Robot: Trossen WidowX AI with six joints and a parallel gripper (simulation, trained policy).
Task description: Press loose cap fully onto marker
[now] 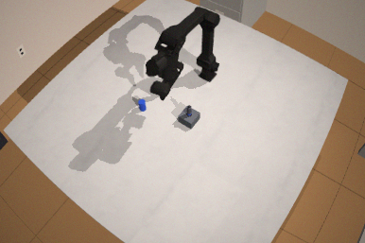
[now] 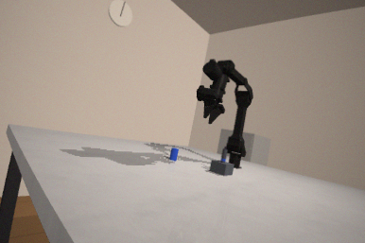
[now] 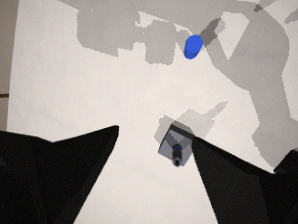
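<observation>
The blue cap is 16 cm below my gripper tip, 13 cm to the right of it and 1 cm ahead of it. The rest, counted from my gripper tip: grey holder block 17 cm below, 7 cm to the left, 6 cm behind.
</observation>
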